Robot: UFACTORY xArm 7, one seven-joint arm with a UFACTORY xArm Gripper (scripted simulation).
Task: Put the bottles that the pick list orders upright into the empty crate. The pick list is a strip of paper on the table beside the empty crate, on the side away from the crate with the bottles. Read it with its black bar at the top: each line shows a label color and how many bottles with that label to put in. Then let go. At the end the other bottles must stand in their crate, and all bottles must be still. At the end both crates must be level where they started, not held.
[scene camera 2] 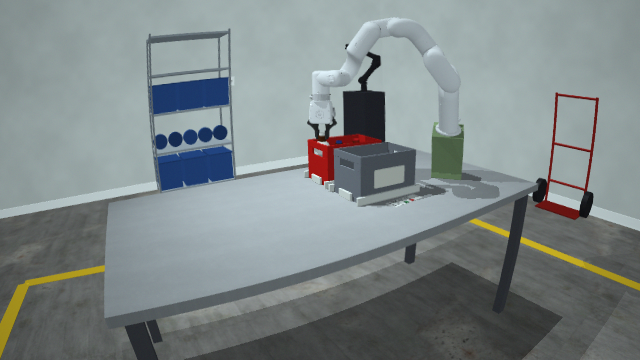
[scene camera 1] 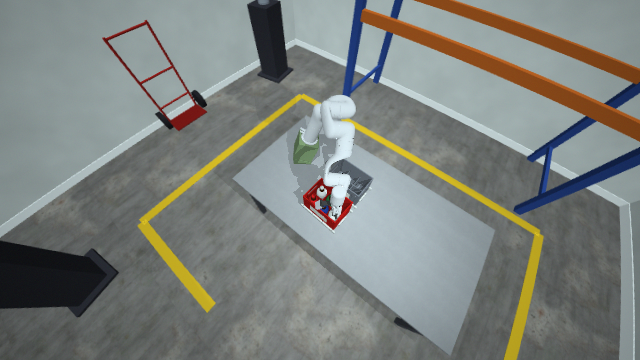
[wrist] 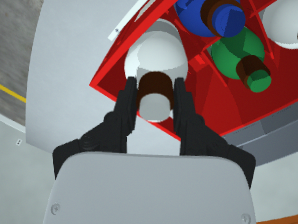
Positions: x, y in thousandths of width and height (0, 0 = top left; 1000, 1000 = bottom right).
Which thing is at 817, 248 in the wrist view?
A green bottle.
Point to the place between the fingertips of my gripper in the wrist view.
At 522, 395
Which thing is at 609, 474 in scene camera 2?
A grey crate.
